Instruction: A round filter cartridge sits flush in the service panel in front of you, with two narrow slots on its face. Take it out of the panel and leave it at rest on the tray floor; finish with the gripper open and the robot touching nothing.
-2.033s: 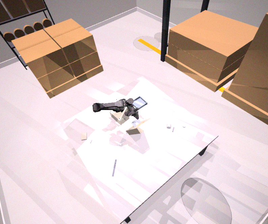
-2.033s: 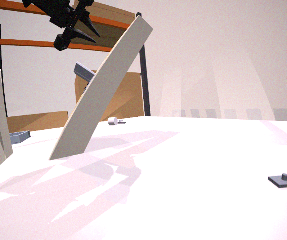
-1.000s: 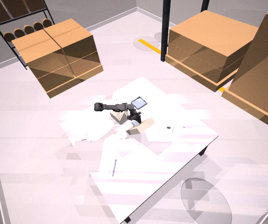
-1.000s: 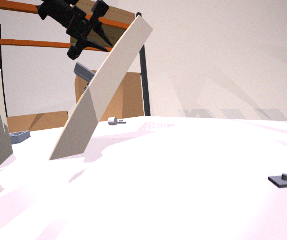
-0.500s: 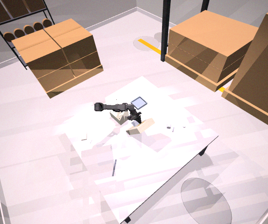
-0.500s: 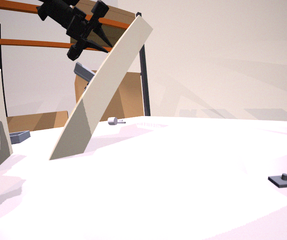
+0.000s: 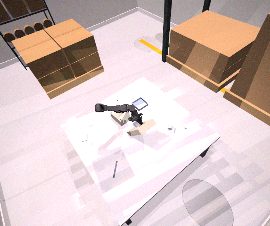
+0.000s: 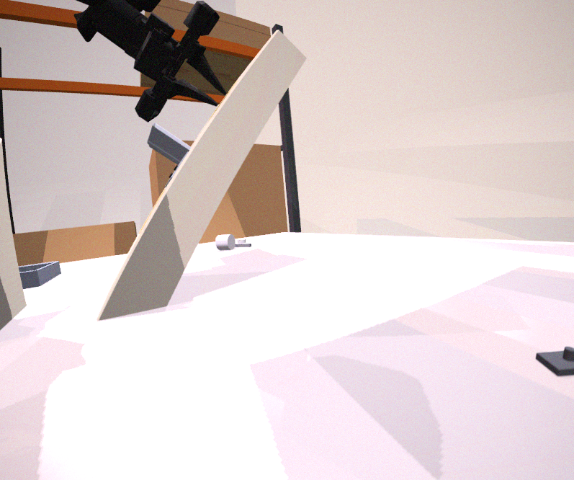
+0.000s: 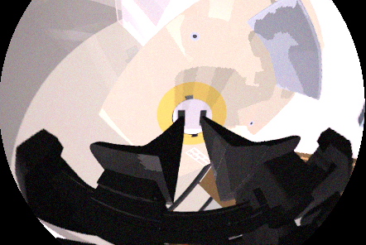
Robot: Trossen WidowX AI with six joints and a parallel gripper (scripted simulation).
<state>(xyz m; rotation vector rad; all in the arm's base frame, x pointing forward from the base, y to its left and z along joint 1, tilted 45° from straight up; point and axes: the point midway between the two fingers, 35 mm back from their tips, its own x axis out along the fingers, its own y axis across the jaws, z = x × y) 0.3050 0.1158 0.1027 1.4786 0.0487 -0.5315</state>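
Right now the filter cartridge is 20 mm ahead of my gripper tip and 10 mm below it. From my gripper tip the other things lie so: tray: 420 mm behind, 270 mm to the left, 270 mm below; then small disc: 180 mm ahead, 460 mm to the left, 280 mm below.
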